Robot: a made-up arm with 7 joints.
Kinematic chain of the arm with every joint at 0, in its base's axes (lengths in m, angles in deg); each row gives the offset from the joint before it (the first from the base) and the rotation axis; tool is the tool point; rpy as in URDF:
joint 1: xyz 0 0 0.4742 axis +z
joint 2: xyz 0 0 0 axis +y
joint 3: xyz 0 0 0.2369 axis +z
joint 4: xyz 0.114 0 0 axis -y
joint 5: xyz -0.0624 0 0.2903 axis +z
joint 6: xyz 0 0 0 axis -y
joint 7: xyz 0.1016 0 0 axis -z
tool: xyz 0 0 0 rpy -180 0 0
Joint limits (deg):
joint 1: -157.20..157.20
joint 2: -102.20..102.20
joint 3: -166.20..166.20
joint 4: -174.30..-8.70
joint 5: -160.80..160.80
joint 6: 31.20..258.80
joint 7: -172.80..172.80
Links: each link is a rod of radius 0.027 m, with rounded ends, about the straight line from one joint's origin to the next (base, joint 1, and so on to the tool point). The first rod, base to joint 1, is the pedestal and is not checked.
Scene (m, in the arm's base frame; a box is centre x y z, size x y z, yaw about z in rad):
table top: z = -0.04
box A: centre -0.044 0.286 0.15 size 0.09 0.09 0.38 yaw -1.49
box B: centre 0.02 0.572 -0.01 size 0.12 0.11 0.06 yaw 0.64
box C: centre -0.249 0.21 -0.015 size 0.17 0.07 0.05 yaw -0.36
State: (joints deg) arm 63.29 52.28 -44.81 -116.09 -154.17 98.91 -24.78
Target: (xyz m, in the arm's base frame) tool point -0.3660 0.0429 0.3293
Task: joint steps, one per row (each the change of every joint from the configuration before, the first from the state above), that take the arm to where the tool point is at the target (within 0.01 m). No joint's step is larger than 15 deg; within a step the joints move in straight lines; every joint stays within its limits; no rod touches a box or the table.
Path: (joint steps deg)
1: 10.40 -3.92 12.77 -0.32 0.60 -0.32 1.32
2: 10.39 -3.92 12.78 -0.31 0.60 -0.32 1.33
3: 10.40 -3.93 12.77 -0.32 0.61 -0.32 1.32
4: 10.40 -3.92 12.77 -0.31 0.60 -0.32 1.33
5: 6.70 -2.85 11.11 -5.58 1.72 8.55 -1.77
6: 6.71 -2.86 11.11 -5.58 1.72 8.55 -1.76
7: 6.71 -2.86 11.11 -5.57 1.72 8.55 -1.77

